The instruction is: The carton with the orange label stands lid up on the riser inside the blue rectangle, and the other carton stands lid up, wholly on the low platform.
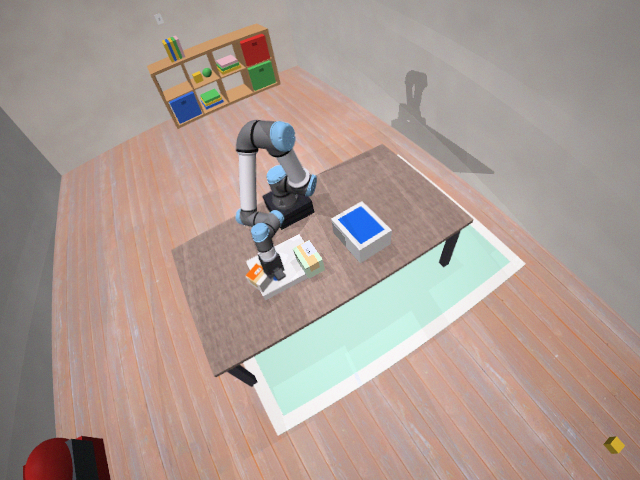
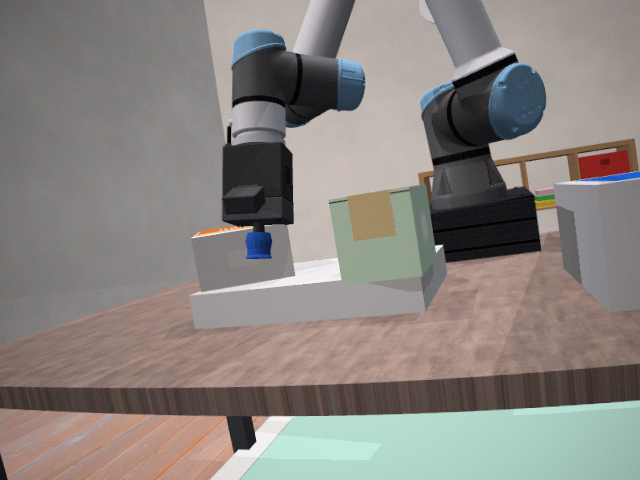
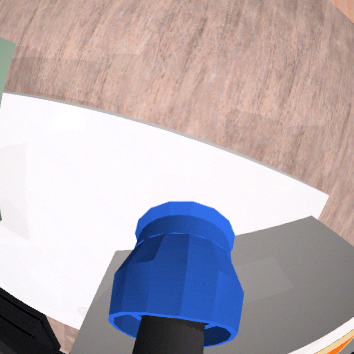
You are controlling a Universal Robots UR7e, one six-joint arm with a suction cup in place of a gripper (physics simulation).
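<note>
The carton with the orange label [image 1: 254, 271] [image 2: 222, 263] [image 3: 305, 260] stands label up, turned askew, at the left end of the low platform [image 1: 284, 290] [image 2: 289, 310] [image 3: 75, 155]. The green carton [image 1: 316, 264] [image 2: 382, 258] [image 3: 6, 55] stands upright at the platform's right end. My gripper [image 1: 277, 277] [image 2: 258, 256] [image 3: 185, 215], a blue suction cup, points down close beside the orange-label carton's grey side, below its top and above the platform. Nothing hangs from its mouth. Whether it touches that side is unclear. The riser [image 1: 372, 249] [image 2: 584, 242] bears a blue rectangle [image 1: 361, 224] [image 2: 622, 176] on top.
The robot's black base [image 1: 297, 214] [image 2: 485, 227] stands behind the platform and riser on the wooden table [image 1: 408, 191] [image 2: 310, 351]. A shelf unit [image 1: 152, 68] stands far behind. A yellow cube [image 1: 614, 444] and a red object [image 1: 49, 459] are on the floor side.
</note>
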